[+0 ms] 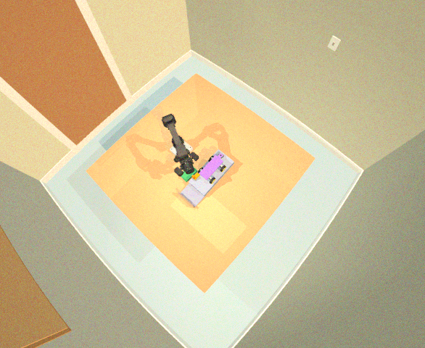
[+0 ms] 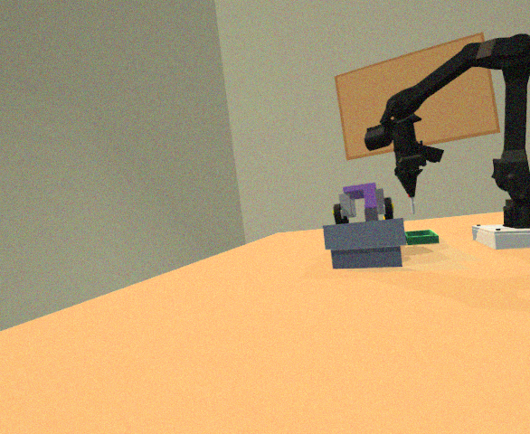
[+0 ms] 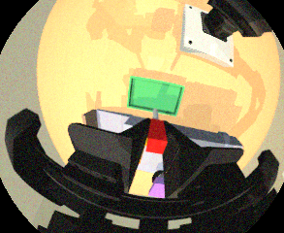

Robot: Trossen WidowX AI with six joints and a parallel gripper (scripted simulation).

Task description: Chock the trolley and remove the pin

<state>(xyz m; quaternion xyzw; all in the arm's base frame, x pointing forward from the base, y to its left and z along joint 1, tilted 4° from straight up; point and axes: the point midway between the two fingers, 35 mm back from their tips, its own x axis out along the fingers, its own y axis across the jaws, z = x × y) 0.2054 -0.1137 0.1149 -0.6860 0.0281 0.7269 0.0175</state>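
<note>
The yellow chock lies 7 cm ahead of my gripper tip, 1 cm to the left of it and 4 cm below it. From my gripper tip the other things lie so: red-headed stop pin right at my gripper tip; then grey ramp 13 cm ahead, 10 cm to the left, 7 cm below; then trolley 13 cm ahead, 10 cm to the left, 1 cm below.
</note>
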